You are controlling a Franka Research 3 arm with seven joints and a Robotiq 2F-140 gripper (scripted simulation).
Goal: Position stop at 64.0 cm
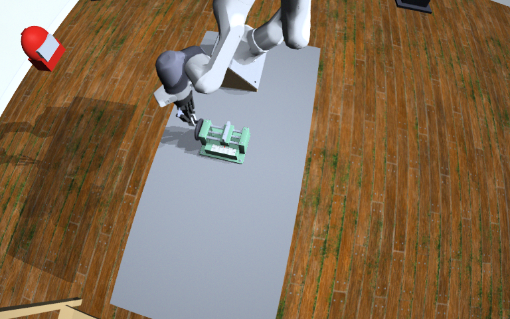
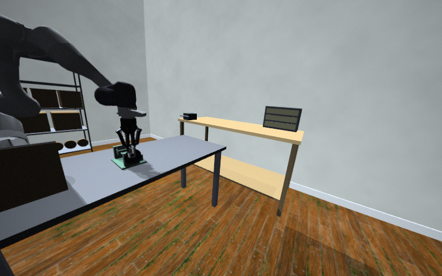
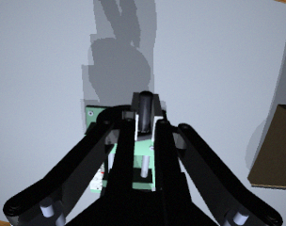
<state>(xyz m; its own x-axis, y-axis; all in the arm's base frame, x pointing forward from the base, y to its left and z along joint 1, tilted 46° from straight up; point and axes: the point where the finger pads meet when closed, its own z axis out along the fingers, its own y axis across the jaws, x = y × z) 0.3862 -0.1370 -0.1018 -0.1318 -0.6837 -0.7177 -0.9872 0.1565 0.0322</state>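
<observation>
My hand is 10 mm short of the dark handwheel, 20 mm to the right of it and 20 mm above it. Also, from my hand: stop carriage: 50 mm ahead, 150 mm to the left, 30 mm below.
</observation>
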